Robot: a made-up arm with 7 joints.
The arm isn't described. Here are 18 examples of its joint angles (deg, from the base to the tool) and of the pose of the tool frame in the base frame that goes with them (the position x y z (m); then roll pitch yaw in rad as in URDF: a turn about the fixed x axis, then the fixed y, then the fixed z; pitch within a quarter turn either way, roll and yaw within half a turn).
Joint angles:
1: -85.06 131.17 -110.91 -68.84 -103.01 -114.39 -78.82
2: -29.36 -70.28 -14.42 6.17 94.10 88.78 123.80
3: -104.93 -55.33 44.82 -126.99 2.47 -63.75 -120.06
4: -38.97 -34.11 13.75 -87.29 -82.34 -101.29 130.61
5: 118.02 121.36 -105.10 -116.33 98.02 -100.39 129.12
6: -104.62 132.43 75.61 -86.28 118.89 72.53 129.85
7: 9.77 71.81 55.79 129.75 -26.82 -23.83 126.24
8: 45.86 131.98 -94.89 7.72 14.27 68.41 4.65
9: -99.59 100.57 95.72 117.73 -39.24 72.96 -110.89
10: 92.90 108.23 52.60 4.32 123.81 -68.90 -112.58
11: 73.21 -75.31 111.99 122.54 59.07 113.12 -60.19
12: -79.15 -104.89 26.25 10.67 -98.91 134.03 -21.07
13: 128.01 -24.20 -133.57 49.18 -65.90 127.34 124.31
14: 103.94 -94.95 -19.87 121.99 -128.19 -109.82 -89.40
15: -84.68 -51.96 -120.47 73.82 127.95 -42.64 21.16
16: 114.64 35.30 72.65 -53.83 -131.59 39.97 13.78
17: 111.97 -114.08 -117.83 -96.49 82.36 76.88 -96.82
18: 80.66 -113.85 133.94 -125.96 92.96 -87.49 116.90
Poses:
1: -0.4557 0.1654 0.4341 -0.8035 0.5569 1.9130
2: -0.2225 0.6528 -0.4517 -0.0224 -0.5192 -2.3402
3: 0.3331 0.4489 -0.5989 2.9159 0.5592 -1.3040
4: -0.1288 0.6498 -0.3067 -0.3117 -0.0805 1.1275
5: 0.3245 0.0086 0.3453 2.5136 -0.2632 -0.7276
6: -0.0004 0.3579 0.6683 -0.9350 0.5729 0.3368
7: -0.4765 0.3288 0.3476 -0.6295 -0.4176 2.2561
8: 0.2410 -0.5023 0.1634 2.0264 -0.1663 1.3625
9: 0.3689 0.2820 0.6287 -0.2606 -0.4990 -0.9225
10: -0.0140 -0.6101 0.5852 -1.2377 0.6955 -1.6985
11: 0.0002 -0.3548 -0.6081 2.6659 -0.3640 -0.7552
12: -0.3274 0.4015 -0.3883 0.5353 -1.0223 0.1579
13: -0.3210 -0.4093 -0.0078 1.7376 1.2621 2.8735
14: -0.0046 -0.5487 -0.2704 -0.3119 -0.0113 -2.6251
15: 0.3608 0.1003 -0.0812 -0.1035 0.2791 0.4834
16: -0.2830 -0.7358 0.2685 -0.7503 0.0979 -2.8030
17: -0.0318 -0.2082 -0.3979 0.3641 0.2366 -1.7641
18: 0.3681 -0.2714 -0.2991 -0.3136 0.1057 2.2364
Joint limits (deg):
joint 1: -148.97..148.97
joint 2: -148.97..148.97
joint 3: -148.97..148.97
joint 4: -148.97..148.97
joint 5: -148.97..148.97
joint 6: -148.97..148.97
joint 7: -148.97..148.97
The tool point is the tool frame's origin. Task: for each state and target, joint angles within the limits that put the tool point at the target. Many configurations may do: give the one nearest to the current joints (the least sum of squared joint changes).
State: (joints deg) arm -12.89 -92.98 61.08 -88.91 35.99 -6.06 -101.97
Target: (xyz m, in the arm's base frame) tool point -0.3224 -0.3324 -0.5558
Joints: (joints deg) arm 9.64 -86.59 76.59 -87.75 39.88 -11.74 -93.64
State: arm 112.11 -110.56 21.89 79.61 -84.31 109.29 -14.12
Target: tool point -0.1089 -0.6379 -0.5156
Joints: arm 114.18 -57.28 -2.63 83.16 -79.56 114.90 -19.61
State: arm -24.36 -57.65 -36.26 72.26 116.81 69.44 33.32
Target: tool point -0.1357 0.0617 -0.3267
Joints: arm -8.72 -113.99 -73.57 93.55 144.26 55.14 35.63
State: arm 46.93 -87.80 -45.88 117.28 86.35 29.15 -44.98
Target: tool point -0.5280 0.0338 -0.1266
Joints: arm 50.86 -67.77 -56.22 125.65 94.40 19.93 -36.74
